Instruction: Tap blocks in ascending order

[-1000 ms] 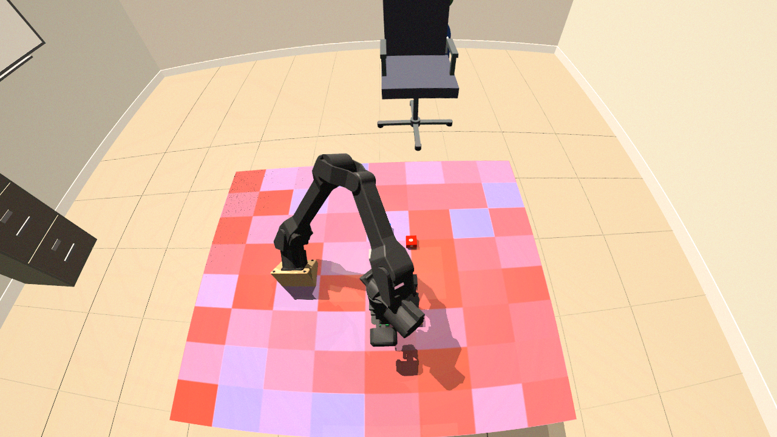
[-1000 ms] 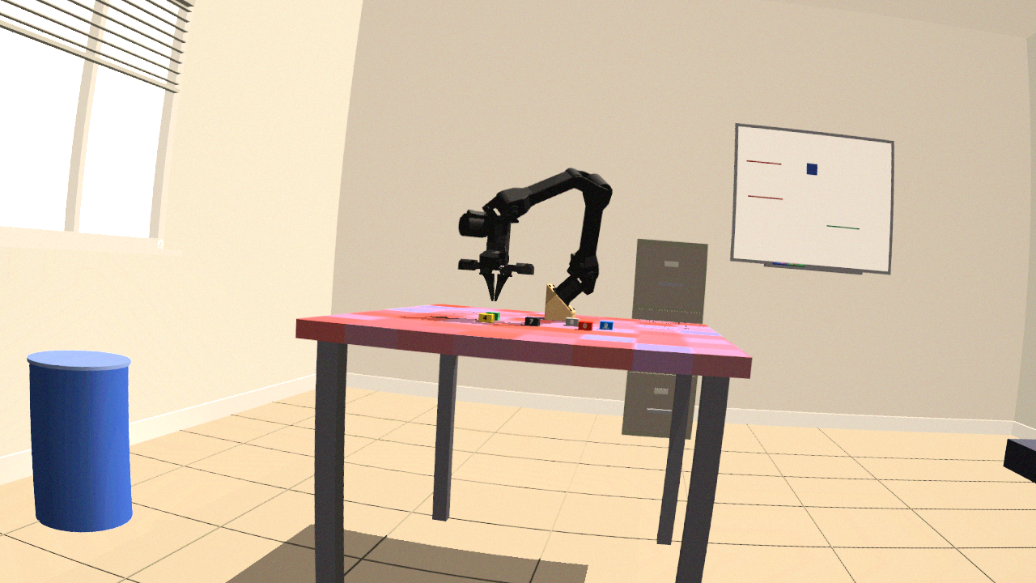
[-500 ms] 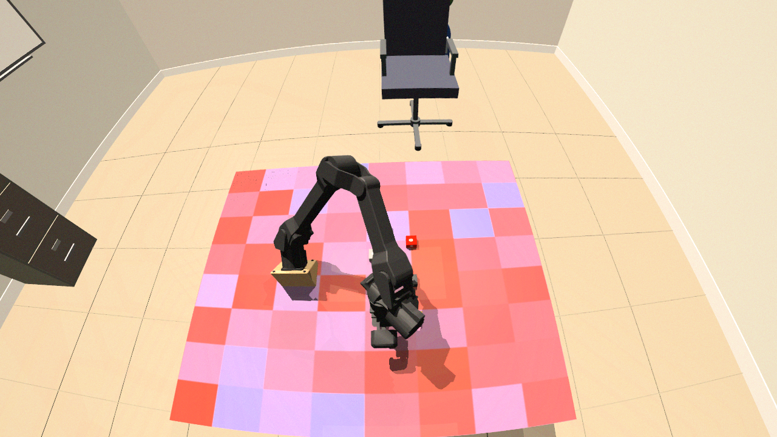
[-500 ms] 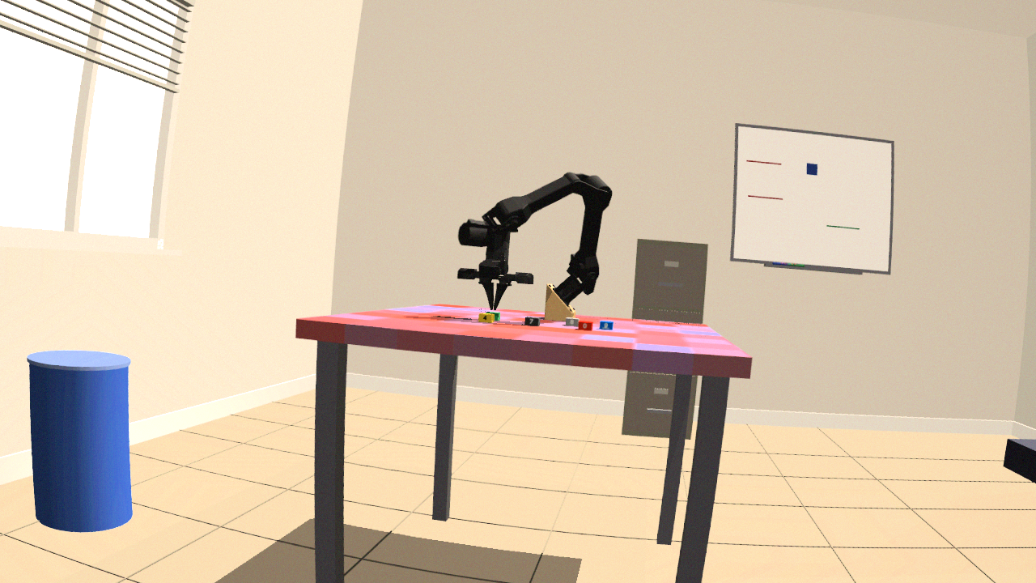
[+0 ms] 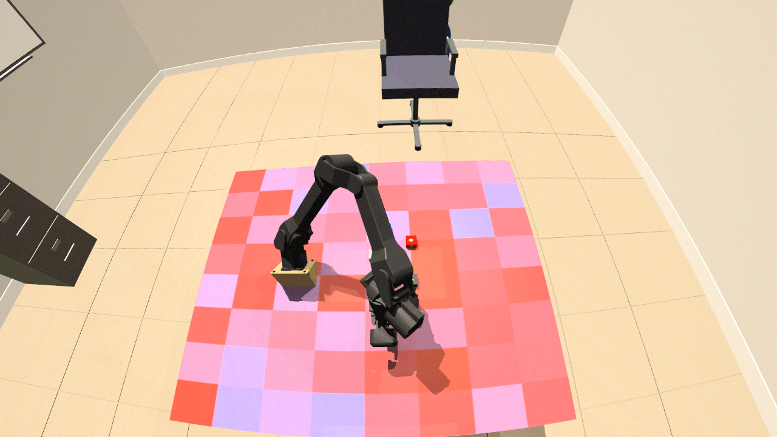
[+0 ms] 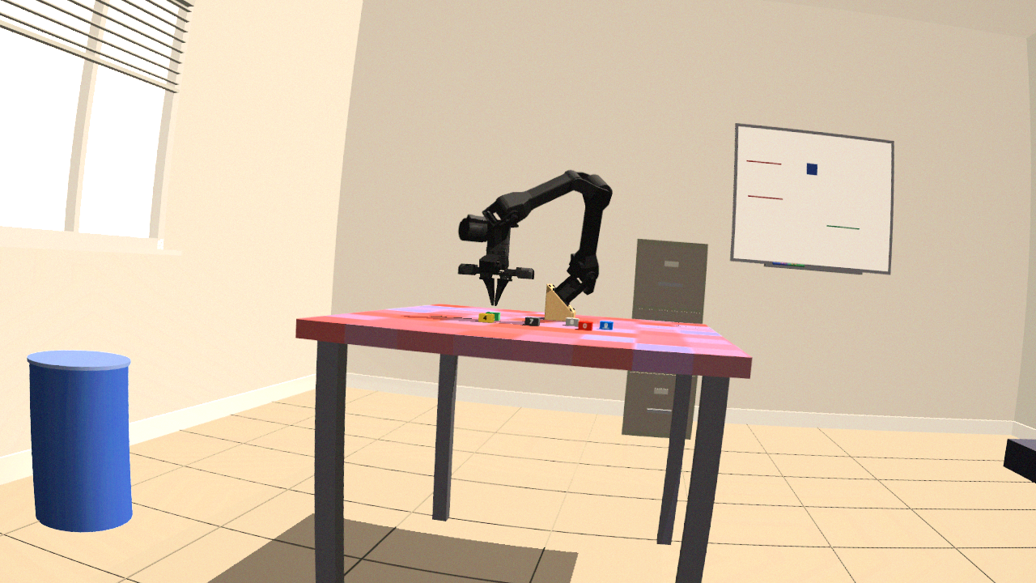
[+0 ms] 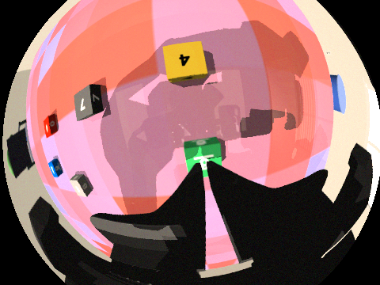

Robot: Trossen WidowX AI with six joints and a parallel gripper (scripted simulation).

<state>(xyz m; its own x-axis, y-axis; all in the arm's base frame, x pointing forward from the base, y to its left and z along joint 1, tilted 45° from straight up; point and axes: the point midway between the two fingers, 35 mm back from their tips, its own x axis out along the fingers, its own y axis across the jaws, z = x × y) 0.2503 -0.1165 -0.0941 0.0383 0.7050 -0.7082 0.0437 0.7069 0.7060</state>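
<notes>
Right now the green block is 10 mm behind my gripper tip and 30 mm below it. From my gripper tip the other things lie so: black block (80 mm ahead, 110 mm to the left, 30 mm below); yellow block (90 mm ahead, 30 mm below); red block (90 mm ahead, 240 mm to the left, 30 mm below).
</notes>
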